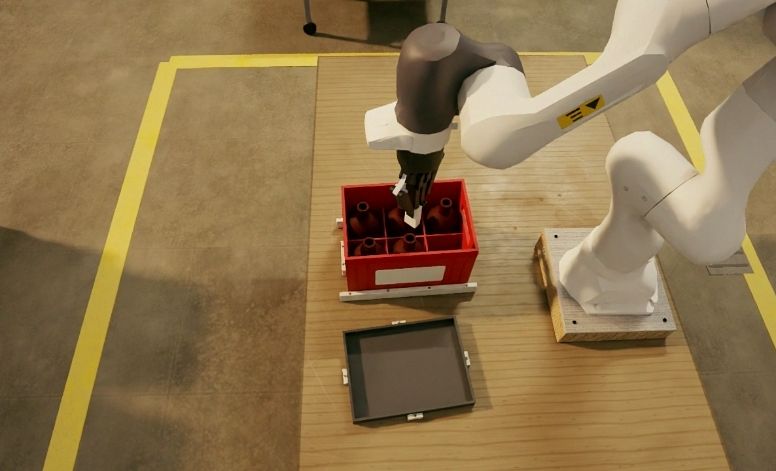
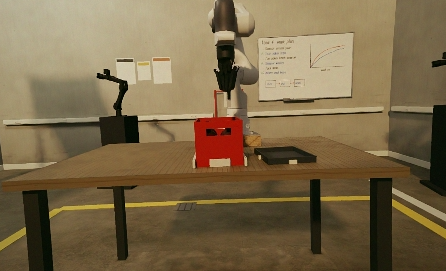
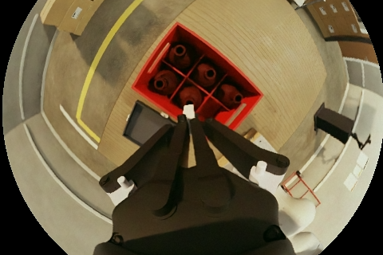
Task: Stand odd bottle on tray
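My gripper is now 10 mm short of the crate, 40 mm to the left of it and 170 mm above it. The rest, counted from my hand: glass bottle 170 mm below; dark tray 30 mm behind, 230 mm to the left, 240 mm below.
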